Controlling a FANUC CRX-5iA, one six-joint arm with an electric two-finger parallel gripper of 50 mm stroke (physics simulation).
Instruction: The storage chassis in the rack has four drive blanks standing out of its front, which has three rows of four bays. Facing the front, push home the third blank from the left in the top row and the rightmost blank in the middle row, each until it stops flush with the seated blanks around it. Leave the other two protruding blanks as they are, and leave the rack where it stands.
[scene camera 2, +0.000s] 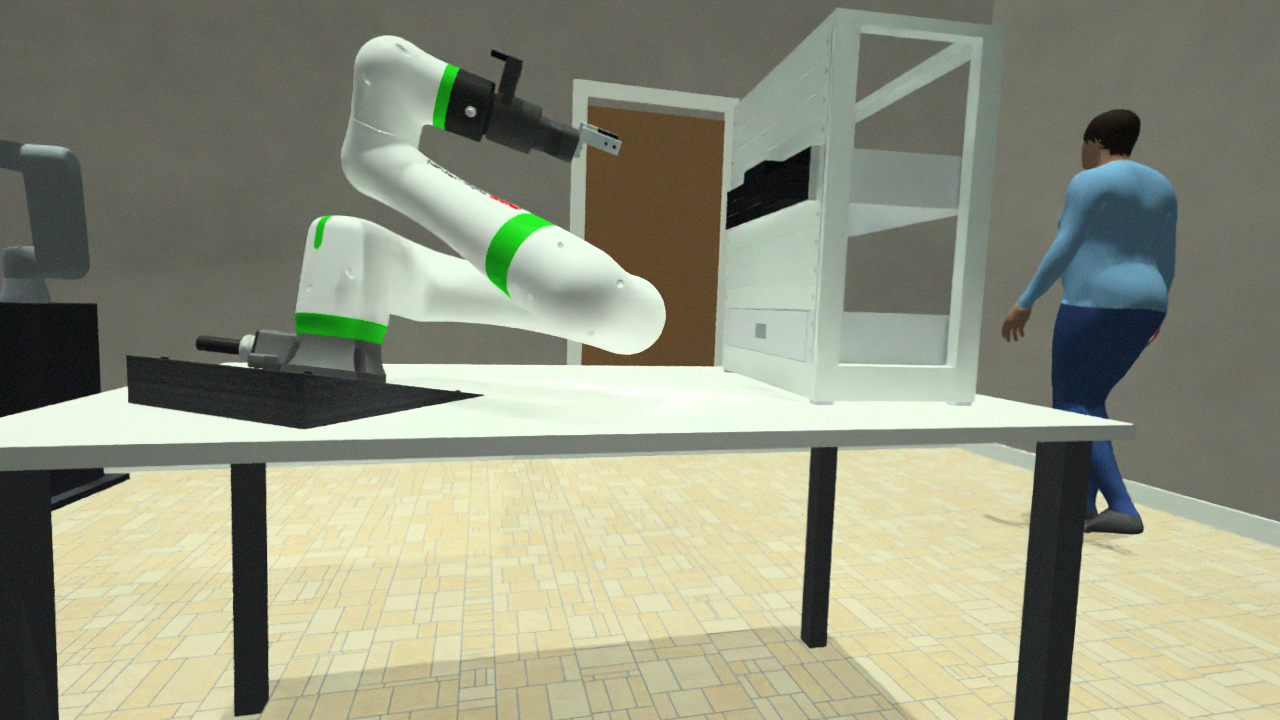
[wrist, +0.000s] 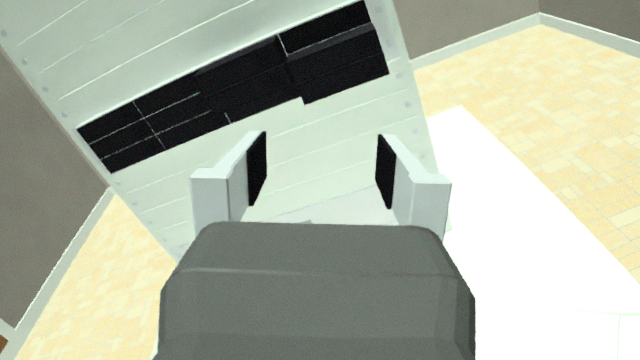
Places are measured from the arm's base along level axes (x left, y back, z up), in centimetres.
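Pixels of known places: gripper, fingertip midpoint: (scene camera 2: 617, 145) (wrist: 321, 155).
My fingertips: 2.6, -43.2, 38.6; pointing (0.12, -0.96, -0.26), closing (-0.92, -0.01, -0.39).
Observation:
Behind a point stands the place of what it marks, as x, y, z.
The rack (scene camera 2: 832, 295) {-5.5, -77.9, 15.4} (wrist: 340, 122) {5.9, -75.2, 24.8} stands upright on the table. The black chassis front (scene camera 2: 771, 189) {4.5, -70.3, 33.5} (wrist: 150, 120) {29.9, -73.0, 35.8} runs across it, slanted in the wrist view. The top row's third blank from the left (wrist: 235, 61) {13.7, -70.0, 39.0} stands out beside its seated neighbour. The middle row's rightmost blank (wrist: 336, 56) {2.7, -70.3, 35.1} also stands out, its upper face showing as a paler band below the seated top-right blank (wrist: 325, 27) {3.0, -73.8, 37.9}. The other two protruding blanks merge into dark surfaces and cannot be told apart surely. My gripper (scene camera 2: 618, 143) {2.6, -43.2, 38.6} (wrist: 321, 155) {2.6, -43.2, 38.6} is open and empty, in front of the rack and apart from it.
The white table (scene camera 2: 626, 420) {-20.0, -43.3, -2.6} carries the arm's dark base plate (scene camera 2: 223, 394) {-19.7, 6.1, 0.3} and the rack. A lower rack panel with a grey square (scene camera 2: 759, 330) {20.2, -74.8, 8.5} is below the chassis. A person (scene camera 2: 1118, 241) stands behind the rack; another robot arm (scene camera 2: 58, 214) is at far left.

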